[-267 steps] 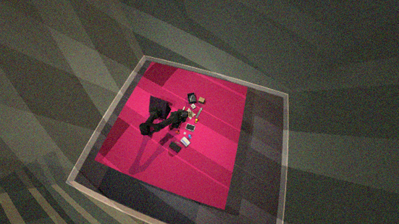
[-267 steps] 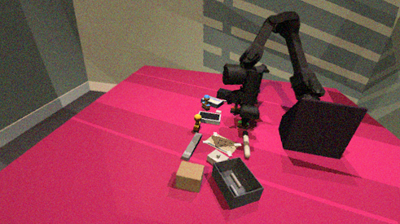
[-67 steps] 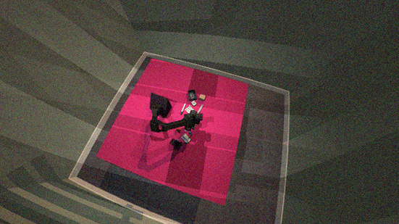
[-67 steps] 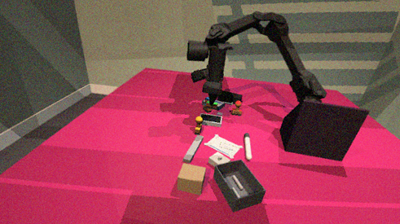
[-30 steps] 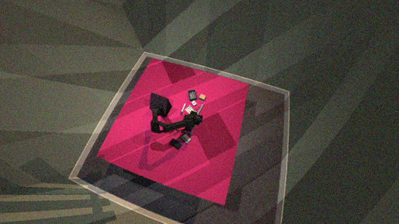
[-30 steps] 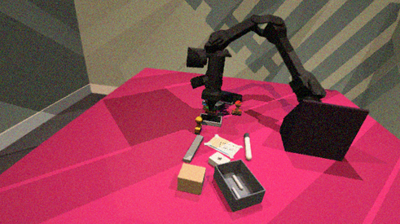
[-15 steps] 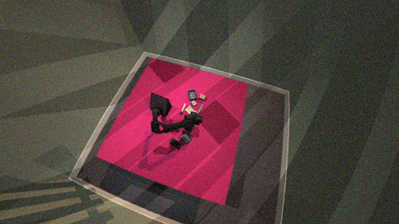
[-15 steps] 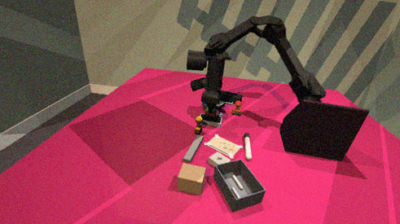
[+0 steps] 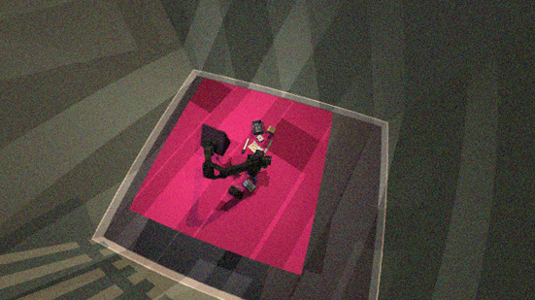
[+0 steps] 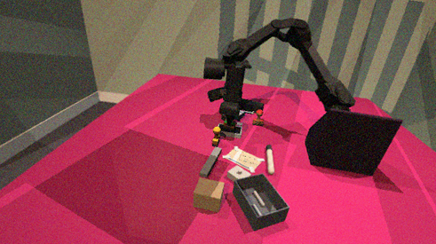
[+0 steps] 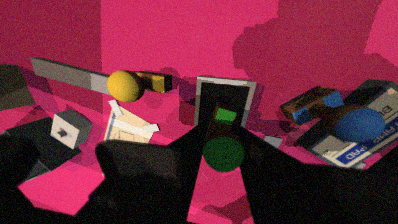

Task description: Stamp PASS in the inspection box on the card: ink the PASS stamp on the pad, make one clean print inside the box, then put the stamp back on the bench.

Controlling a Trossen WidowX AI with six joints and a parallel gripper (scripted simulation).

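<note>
My gripper tip is 4 cm above the dark ink pad. Also, from my gripper tip: yellow-knobbed stamp (4 cm ahead, 8 cm to the left, 2 cm below); then blue-knobbed stamp (1 cm ahead, 9 cm to the right, 2 cm below); then green-topped stamp (right at my gripper tip).
</note>
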